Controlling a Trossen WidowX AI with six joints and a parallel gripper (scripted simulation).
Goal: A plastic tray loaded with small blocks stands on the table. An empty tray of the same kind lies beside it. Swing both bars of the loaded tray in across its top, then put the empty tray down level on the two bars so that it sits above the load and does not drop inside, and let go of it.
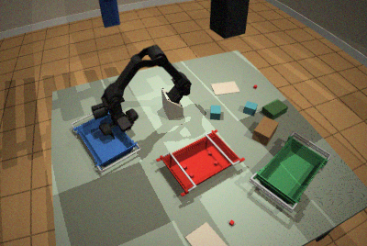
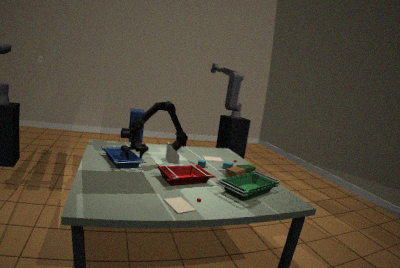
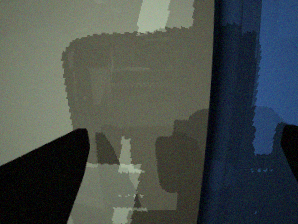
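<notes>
Now: gripper tip 2 cm short of the blue tray, 9 cm to the left of it and 3 cm below it. Round my gripper tip: green block 25 cm ahead, 77 cm to the left, 1 cm above; orange block 34 cm ahead, 61 cm to the left, 2 cm above.
</notes>
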